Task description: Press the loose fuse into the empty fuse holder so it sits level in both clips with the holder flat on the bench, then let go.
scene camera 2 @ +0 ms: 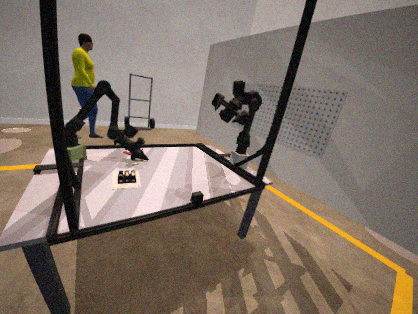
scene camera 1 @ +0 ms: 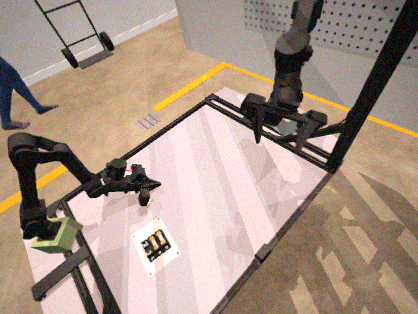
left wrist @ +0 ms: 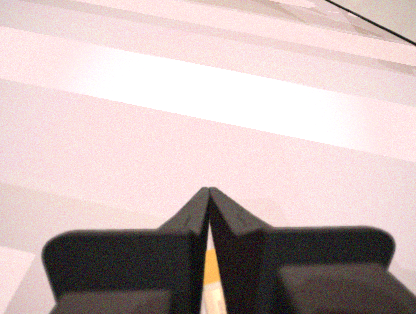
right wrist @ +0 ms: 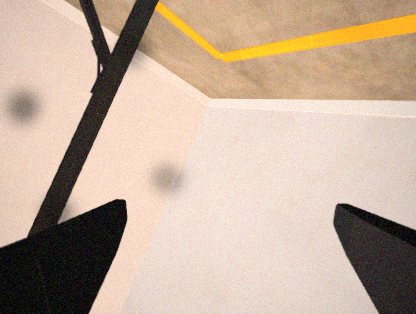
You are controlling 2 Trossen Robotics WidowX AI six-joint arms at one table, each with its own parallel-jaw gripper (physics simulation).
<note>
My right gripper (scene camera 1: pixel 277 148) is open, with nothing in its grasp. Also in view: my left gripper (scene camera 1: pixel 160 183) and a pegboard wall (scene camera 1: pixel 367 34).
My left gripper is seen too in the left wrist view (left wrist: pixel 208 193). My right gripper is seen too in the right wrist view (right wrist: pixel 230 211). The pegboard wall is seen too in scene camera 2 (scene camera 2: pixel 311 113).
</note>
